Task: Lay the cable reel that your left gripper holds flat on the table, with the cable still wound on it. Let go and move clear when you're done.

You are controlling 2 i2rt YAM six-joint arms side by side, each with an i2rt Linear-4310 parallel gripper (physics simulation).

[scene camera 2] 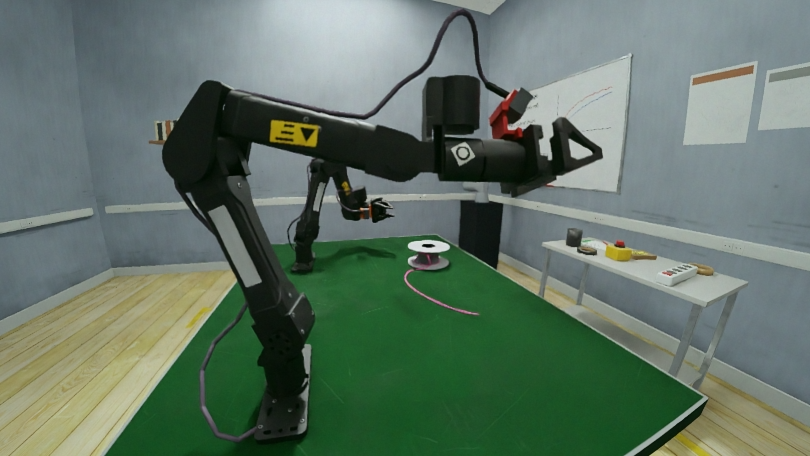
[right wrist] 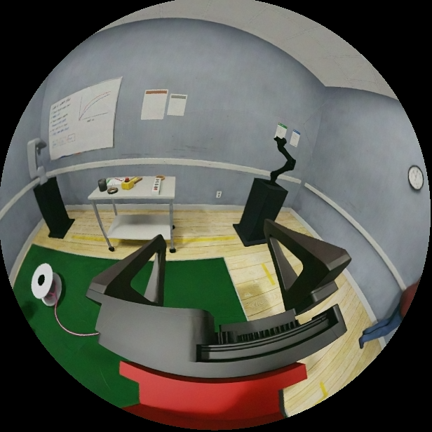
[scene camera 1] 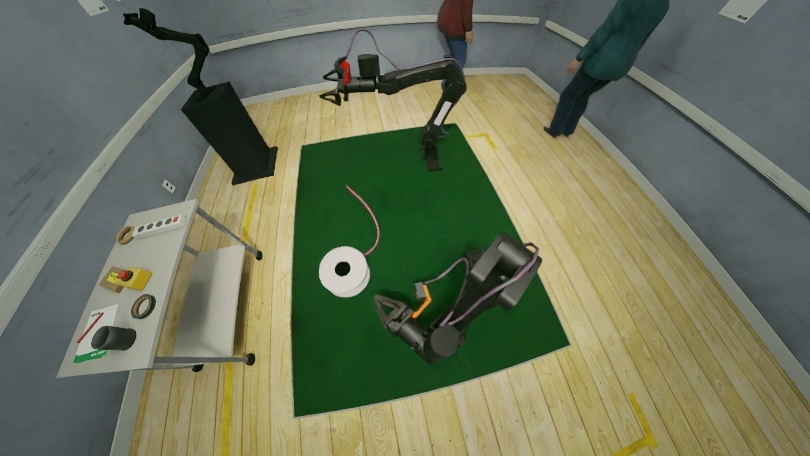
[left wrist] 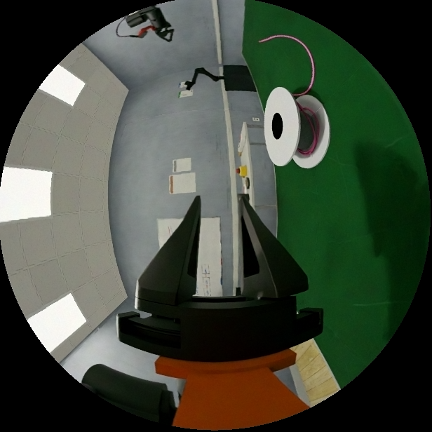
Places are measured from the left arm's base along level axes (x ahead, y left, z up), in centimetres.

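Pixels of known places: left gripper, fingertip midpoint: point(scene camera 2: 393, 212) point(scene camera 1: 375, 297); right gripper, fingertip midpoint: point(scene camera 2: 576, 166) point(scene camera 1: 321, 87); left arm's base, link origin: point(scene camera 2: 304, 262); right arm's base, link origin: point(scene camera 2: 288, 386) point(scene camera 1: 430, 156).
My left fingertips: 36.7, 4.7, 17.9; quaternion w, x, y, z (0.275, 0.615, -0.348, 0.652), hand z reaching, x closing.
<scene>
For each thing: its top centre in the pictures, then the offset to it from my left fingertips, as dx, dy, dz. "pt": a spot on its surface instead. Level surfaces: height alone.
- white cable reel, top centre: point(scene camera 1: 342, 268) point(scene camera 2: 428, 245) +10.7, -13.9, -11.2
- green table, surface height: dz -17.9
- Pink cable, surface spot: point(scene camera 1: 374, 218) pt -1.5, -35.7, -17.5
The white cable reel point(scene camera 1: 354, 271) point(scene camera 2: 439, 247) point(left wrist: 291, 135) point(right wrist: 42, 292) lies flat on one flange on the green table point(scene camera 1: 340, 368) point(scene camera 2: 385, 396). Pink cable point(scene camera 1: 375, 218) point(left wrist: 313, 62) is wound on its hub, and a loose tail curves out over the table. My left gripper point(scene camera 1: 378, 300) point(scene camera 2: 391, 208) point(left wrist: 220, 199) is partly open and empty, apart from the reel and above the table, to the reel's lower right in scene camera 1. My right gripper point(scene camera 1: 323, 86) point(right wrist: 212, 232) is wide open and empty, raised high and far from the reel.
A side table point(scene camera 1: 170, 249) point(scene camera 2: 702, 294) point(right wrist: 135, 187) beyond the green table holds a power strip point(scene camera 1: 160, 226) point(scene camera 2: 676, 274), a yellow box point(scene camera 1: 137, 278), tape rolls and a dark cup point(scene camera 1: 116, 338) point(scene camera 2: 574, 236). A black pedestal point(scene camera 1: 229, 133) point(right wrist: 261, 210) carries another arm. People stand beyond the table.
</scene>
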